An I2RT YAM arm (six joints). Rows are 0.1 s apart.
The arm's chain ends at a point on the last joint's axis. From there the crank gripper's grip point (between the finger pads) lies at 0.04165 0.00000 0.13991 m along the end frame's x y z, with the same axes.
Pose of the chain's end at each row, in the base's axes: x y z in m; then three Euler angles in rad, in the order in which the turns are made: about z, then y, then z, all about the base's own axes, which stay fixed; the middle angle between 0 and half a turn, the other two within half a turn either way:
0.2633 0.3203 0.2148 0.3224 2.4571 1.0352
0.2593 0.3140 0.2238 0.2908 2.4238 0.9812
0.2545 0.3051 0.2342 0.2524 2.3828 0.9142
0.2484 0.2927 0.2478 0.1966 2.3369 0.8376
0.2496 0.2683 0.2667 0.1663 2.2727 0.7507
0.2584 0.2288 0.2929 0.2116 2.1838 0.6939
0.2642 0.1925 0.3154 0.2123 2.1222 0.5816
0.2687 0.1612 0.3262 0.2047 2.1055 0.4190
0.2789 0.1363 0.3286 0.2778 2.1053 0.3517
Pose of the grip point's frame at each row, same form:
0.2815 0.3768 0.0814 0.3224 2.4571 1.0352
0.2838 0.3721 0.0922 0.2908 2.4238 0.9812
0.2872 0.3645 0.1049 0.2524 2.3828 0.9142
0.2909 0.3520 0.1214 0.1966 2.3369 0.8376
0.3036 0.3281 0.1450 0.1663 2.2727 0.7507
0.3228 0.2937 0.1791 0.2116 2.1838 0.6939
0.3411 0.2536 0.2074 0.2123 2.1222 0.5816
0.3562 0.2095 0.2198 0.2047 2.1055 0.4190
0.3688 0.1815 0.2229 0.2778 2.1053 0.3517

